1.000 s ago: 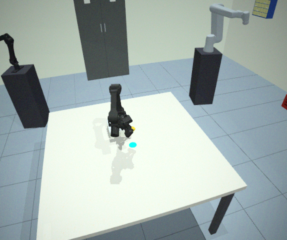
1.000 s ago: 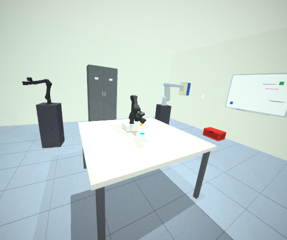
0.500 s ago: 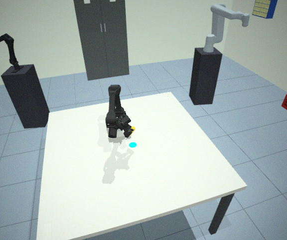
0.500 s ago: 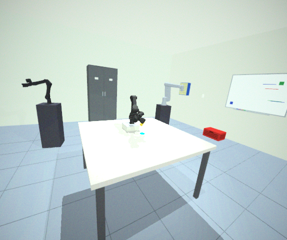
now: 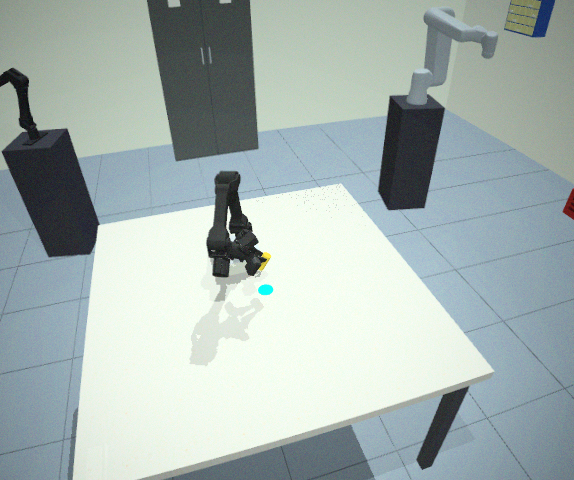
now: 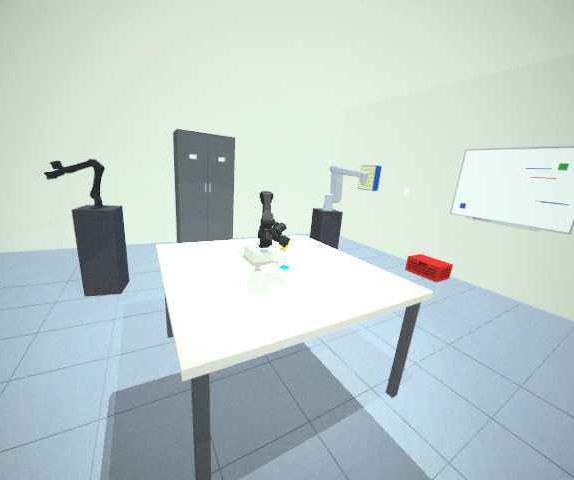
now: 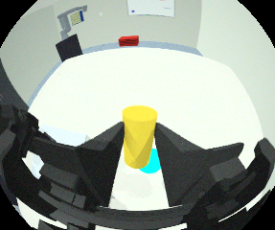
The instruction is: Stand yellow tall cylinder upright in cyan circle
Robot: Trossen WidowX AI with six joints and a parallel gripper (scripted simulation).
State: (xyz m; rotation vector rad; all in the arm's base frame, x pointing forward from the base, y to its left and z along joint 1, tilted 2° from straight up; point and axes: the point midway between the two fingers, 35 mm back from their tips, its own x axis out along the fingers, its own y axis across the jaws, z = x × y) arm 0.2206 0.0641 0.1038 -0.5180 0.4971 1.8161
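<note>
Right now my gripper tip is 20 mm short of the cyan circle, 10 mm to the left of it and 150 mm above it. The rest, counted from my gripper tip: yellow cylinder: 10 mm to the right, 20 mm below.
</note>
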